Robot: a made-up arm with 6 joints. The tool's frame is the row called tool.
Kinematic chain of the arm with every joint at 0, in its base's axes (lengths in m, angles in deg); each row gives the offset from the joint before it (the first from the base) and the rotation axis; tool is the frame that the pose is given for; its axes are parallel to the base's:
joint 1: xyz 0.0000 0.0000 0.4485 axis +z
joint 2: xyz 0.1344 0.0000 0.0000 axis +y
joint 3: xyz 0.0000 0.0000 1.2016 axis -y
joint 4: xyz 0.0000 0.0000 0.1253 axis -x
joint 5: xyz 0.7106 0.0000 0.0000 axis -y
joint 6: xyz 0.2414 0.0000 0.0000 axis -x
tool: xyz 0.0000 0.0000 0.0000
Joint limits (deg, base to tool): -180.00..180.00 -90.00..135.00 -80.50..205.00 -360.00..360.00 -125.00..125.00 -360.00..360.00
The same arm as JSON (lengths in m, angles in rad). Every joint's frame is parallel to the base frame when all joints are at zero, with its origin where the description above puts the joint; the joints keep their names.
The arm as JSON. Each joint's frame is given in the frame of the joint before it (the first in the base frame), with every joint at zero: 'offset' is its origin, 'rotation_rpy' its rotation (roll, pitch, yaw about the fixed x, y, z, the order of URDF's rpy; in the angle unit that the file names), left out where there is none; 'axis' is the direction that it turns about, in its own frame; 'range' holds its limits. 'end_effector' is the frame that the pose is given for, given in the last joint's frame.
{
  "length_unit": "m",
  "angle_unit": "rad",
  "chain": [
    {
      "id": "joint 1",
      "offset": [
        0.0,
        0.0,
        0.4485
      ],
      "axis": "+z",
      "range": [
        -3.1416,
        3.1416
      ]
    },
    {
      "id": "joint 2",
      "offset": [
        0.1344,
        0.0,
        0.0
      ],
      "axis": "+y",
      "range": [
        -1.5708,
        2.3562
      ]
    },
    {
      "id": "joint 3",
      "offset": [
        0.0,
        0.0,
        1.2016
      ],
      "axis": "-y",
      "range": [
        -1.405,
        3.5779
      ]
    },
    {
      "id": "joint 4",
      "offset": [
        0.0,
        0.0,
        0.1253
      ],
      "axis": "-x",
      "range": [
        -6.2832,
        6.2832
      ]
    },
    {
      "id": "joint 5",
      "offset": [
        0.7106,
        0.0,
        0.0
      ],
      "axis": "-y",
      "range": [
        -2.1817,
        2.1817
      ]
    },
    {
      "id": "joint 6",
      "offset": [
        0.2414,
        0.0,
        0.0
      ],
      "axis": "-x",
      "range": [
        -6.2832,
        6.2832
      ]
    }
  ],
  "end_effector": {
    "offset": [
      0.0,
      0.0,
      0.0
    ]
  }
}

